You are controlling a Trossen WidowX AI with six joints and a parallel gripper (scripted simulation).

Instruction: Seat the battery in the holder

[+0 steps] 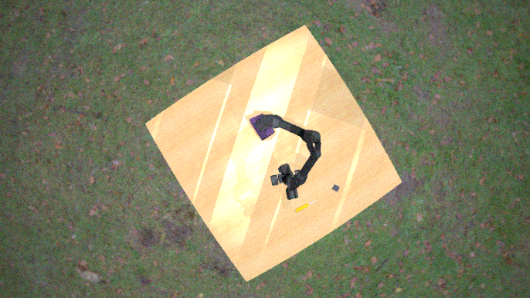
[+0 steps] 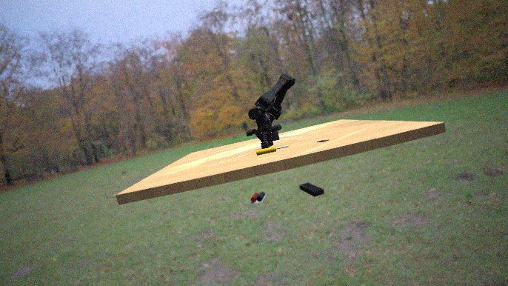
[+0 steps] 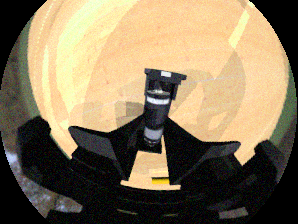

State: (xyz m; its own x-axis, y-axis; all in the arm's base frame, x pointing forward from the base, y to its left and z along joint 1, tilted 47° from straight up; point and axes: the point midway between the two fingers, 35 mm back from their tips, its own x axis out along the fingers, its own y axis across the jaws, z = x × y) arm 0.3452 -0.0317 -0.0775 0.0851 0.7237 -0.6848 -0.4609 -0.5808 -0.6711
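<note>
Right now the battery is 1 cm above my gripper tip. From my gripper tip the other things lie so: yellow screwdriver 25 cm ahead, 1 cm to the right; black battery cover 29 cm ahead, 21 cm to the left, 1 cm below; black remote control 33 cm ahead, 10 cm to the left, 19 cm below.
</note>
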